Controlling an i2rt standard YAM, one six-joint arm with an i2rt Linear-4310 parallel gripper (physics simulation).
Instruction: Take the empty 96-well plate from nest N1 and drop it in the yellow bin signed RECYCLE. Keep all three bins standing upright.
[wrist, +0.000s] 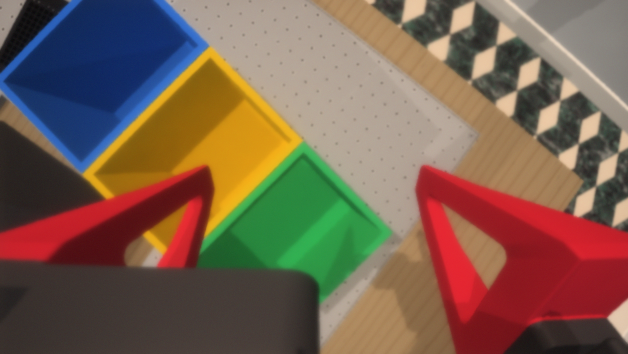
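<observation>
The yellow bin (235, 145) stands upright in the middle left, between the blue bin (115, 55) at the upper left and the green bin (295, 215) at the lower middle. The parts of their insides that show hold no plate. My gripper (314, 177) is open, its red fingers wide apart with no object between them. It hangs above the bins, the left fingertip over the yellow bin and the right one over the board's right edge. The 96-well plate, nest N1 and the RECYCLE sign do not show in this view.
The bins stand on a grey perforated board (340, 110) on a wooden table (510, 150). A black gridded object (25, 37) is beside the blue bin. A dark block (40, 175) is at the left. Patterned floor (530, 105) and a pale wall border the table at the upper right.
</observation>
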